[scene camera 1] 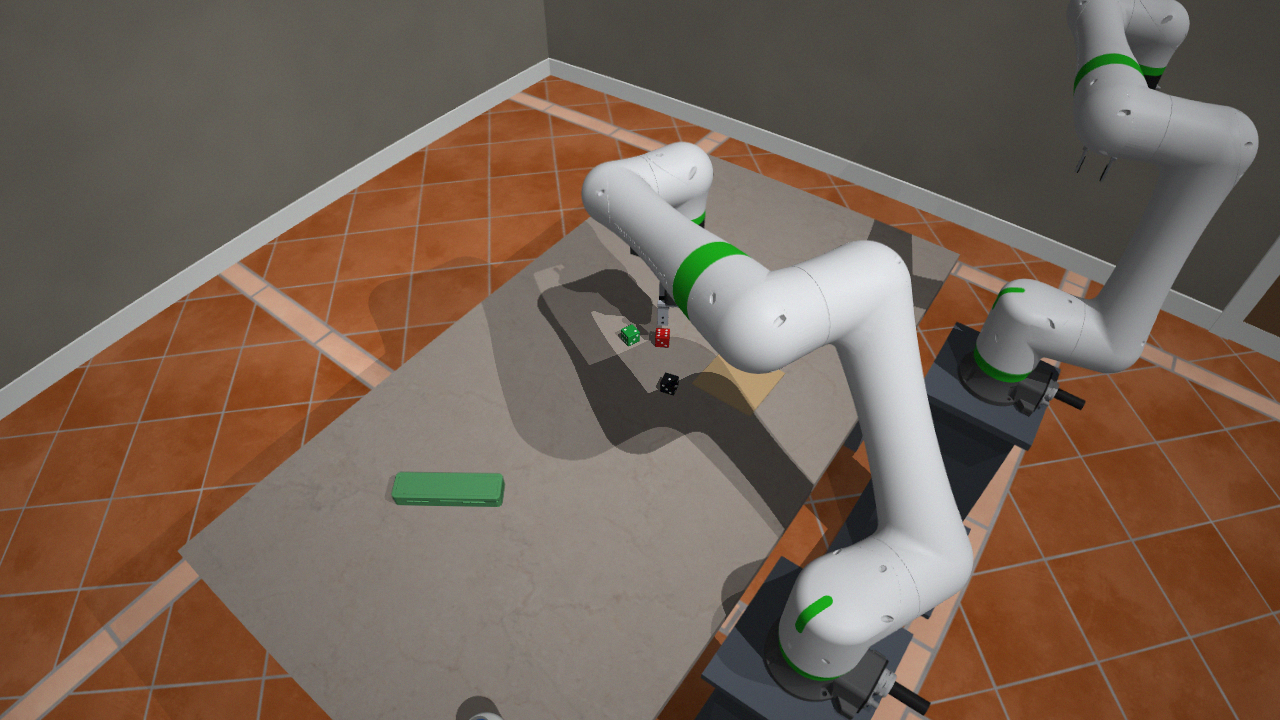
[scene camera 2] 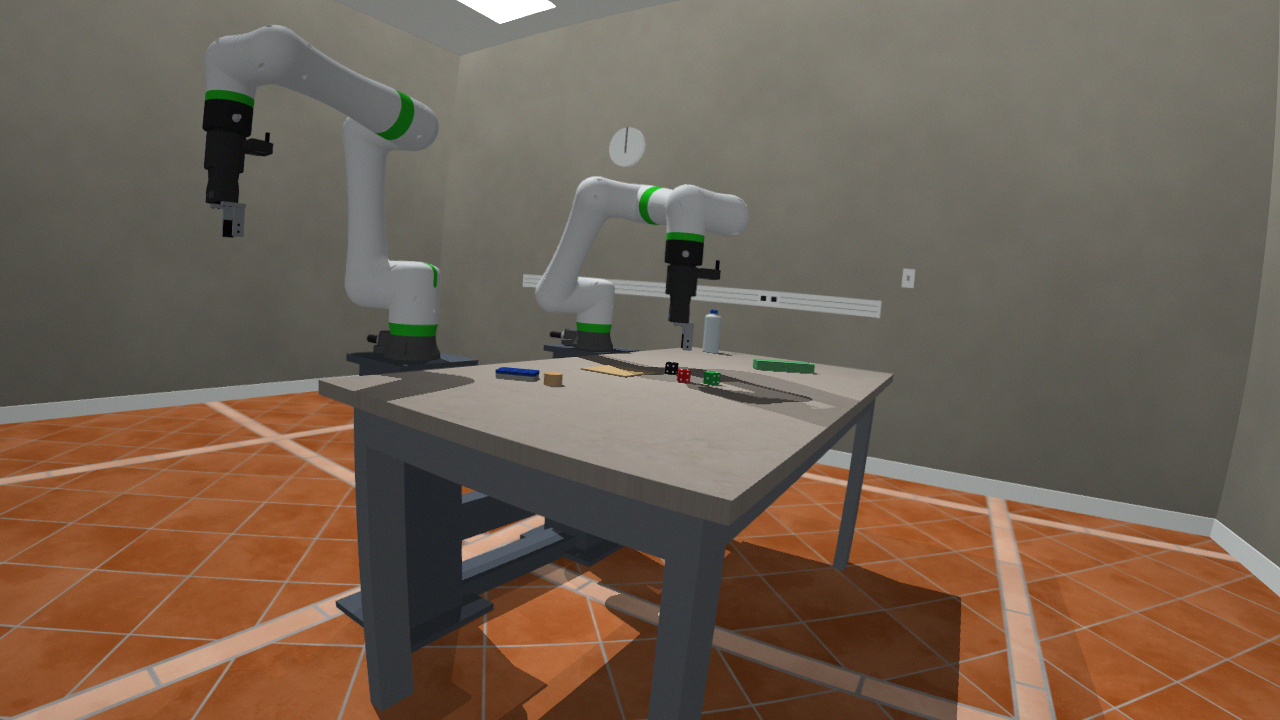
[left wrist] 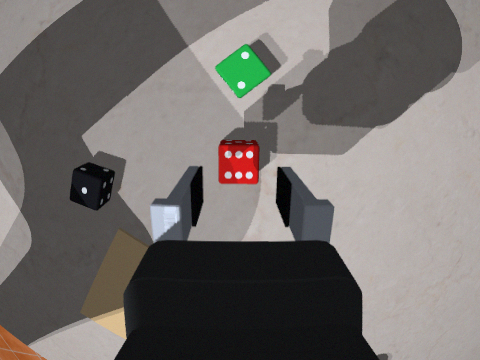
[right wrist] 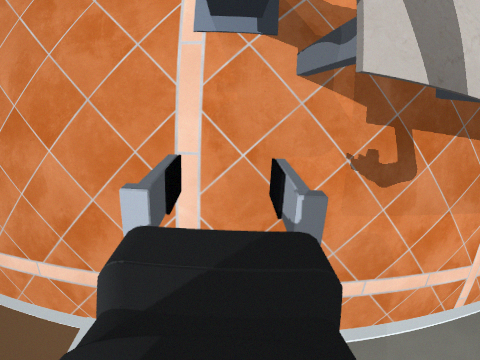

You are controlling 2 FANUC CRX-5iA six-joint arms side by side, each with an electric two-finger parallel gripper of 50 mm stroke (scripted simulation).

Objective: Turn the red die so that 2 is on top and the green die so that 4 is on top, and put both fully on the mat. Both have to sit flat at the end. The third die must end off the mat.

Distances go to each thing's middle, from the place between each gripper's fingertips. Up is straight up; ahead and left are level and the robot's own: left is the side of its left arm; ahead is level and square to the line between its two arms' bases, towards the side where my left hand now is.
Scene:
Right now my left hand [scene camera 2: 686,349] is 80 mm above the red die [left wrist: 238,159]. Also, from my left hand: tan mat [scene camera 1: 744,391]: 190 mm behind, 20 mm to the right, 100 mm below; green die [left wrist: 243,70]: 60 mm ahead, 40 mm to the left, 80 mm below; black die [left wrist: 91,186]: 90 mm behind, 90 mm to the left, 80 mm below.
My right hand [scene camera 2: 232,236] is 39 cm short of the tan mat, 83 cm to the right of it and 29 cm above it. The rest, counted from my right hand: red die 57 cm ahead, 85 cm to the left, 27 cm below; green die 63 cm ahead, 89 cm to the left, 27 cm below; black die 48 cm ahead, 94 cm to the left, 27 cm below.

